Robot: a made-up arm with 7 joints. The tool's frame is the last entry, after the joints.
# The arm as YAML. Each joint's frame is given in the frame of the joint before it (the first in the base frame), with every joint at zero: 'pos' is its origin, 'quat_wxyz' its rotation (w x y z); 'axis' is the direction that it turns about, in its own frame. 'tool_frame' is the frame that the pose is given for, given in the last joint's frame.
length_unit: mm
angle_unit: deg
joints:
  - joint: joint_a
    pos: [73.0, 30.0, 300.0]
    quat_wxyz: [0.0, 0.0, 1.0, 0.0]
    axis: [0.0, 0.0, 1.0]
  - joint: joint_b
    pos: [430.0, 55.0, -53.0]
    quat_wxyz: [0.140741, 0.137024, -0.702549, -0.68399]
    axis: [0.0, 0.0, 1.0]
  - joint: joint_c
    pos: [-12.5, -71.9, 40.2]
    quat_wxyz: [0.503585, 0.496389, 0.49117, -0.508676]
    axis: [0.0, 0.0, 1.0]
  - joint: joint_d
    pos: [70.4, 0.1, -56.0]
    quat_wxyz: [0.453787, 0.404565, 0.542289, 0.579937]
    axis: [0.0, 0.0, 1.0]
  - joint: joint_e
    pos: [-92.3, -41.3, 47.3]
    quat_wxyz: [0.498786, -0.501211, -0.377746, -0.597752]
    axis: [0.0, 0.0, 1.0]
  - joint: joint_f
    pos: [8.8, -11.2, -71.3]
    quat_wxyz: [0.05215, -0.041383, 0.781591, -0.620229]
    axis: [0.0, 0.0, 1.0]
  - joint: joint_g
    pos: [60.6, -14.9, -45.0]
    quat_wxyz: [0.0, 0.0, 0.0, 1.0]
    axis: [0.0, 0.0, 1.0]
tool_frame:
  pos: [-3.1, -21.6, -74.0]
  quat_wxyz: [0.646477, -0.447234, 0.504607, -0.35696]
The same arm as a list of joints. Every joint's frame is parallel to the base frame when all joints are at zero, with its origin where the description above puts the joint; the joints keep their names.
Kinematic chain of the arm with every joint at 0, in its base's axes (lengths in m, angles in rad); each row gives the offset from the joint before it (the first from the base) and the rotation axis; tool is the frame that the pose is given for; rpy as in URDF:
joint_a: xyz 0.073 0.03 0.3 axis -z
joint_b: xyz -0.43 0.055 0.053 axis 0.385201 0.922502 0.0247
joint_c: xyz 0.0039 0.04 0.073 axis +z
joint_d: xyz -0.027 -0.065 -0.056 axis -0.128599 -0.98809 0.084499
joint_e: xyz -0.099 -0.038 -0.035 axis 0.225193 -0.161895 0.96077
joint_f: xyz -0.028 0.004 -0.067 axis -x
joint_g: xyz 0.045 0.058 0.023 axis -x
tool: xyz 0.074 0.006 -0.021 rpy 1.3282 1.2123 -0.3189

